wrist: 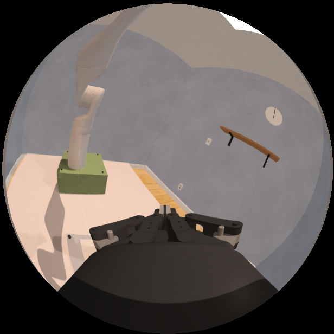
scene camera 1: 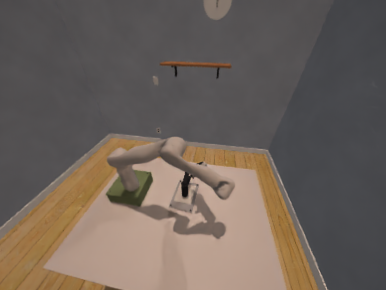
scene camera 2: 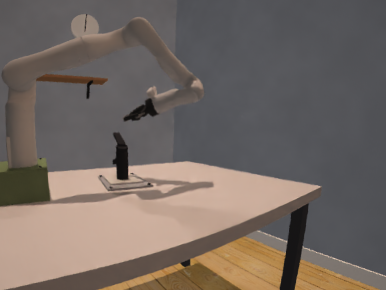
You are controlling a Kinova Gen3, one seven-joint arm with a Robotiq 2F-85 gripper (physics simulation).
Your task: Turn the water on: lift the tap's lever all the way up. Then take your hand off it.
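Places are measured from the arm's base along level axes (x ahead, y left, z up), in metres.
Where they show: gripper, fingertip midpoint: (scene camera 2: 123, 119); arm's base at its link origin: (scene camera 1: 133, 185) (scene camera 2: 23, 165).
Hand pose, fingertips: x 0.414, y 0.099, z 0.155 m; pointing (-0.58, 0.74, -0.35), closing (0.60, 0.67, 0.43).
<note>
Each offset is from my fingertips to the top centre of the thing. "*": to the spot under its first point. Level surfaces: height alone.
The black tap {* dz -0.160, dx -0.030, dy -0.094 m} (scene camera 1: 185, 190) (scene camera 2: 122, 162) stands upright on a light base plate {* dz -0.244, dx -0.130, dy -0.171 m} (scene camera 2: 110, 187) on the table. Its lever {* dz -0.085, dx -0.036, dy -0.039 m} (scene camera 2: 119, 139) is tilted steeply upward from the top of the tap in the second scene view. My gripper (scene camera 2: 125, 119) (wrist: 165, 211) is shut and empty. Its fingertips are above the lever and a little to its right in the second scene view, with a visible gap between them. In the wrist view the tap and its lever do not show; a corner of the base plate (wrist: 76, 250) shows at the lower left.
The arm stands on a green block (scene camera 1: 116, 195) (scene camera 2: 25, 187) (wrist: 82, 182) at the left of the tap. The arm arches over the table {dz -0.256 m} (scene camera 1: 125, 250) (scene camera 2: 200, 215) (wrist: 35, 200). A wooden shelf (scene camera 1: 195, 64) (scene camera 2: 72, 79) (wrist: 250, 143) and a round clock (scene camera 2: 84, 26) (wrist: 273, 116) are on the wall.
</note>
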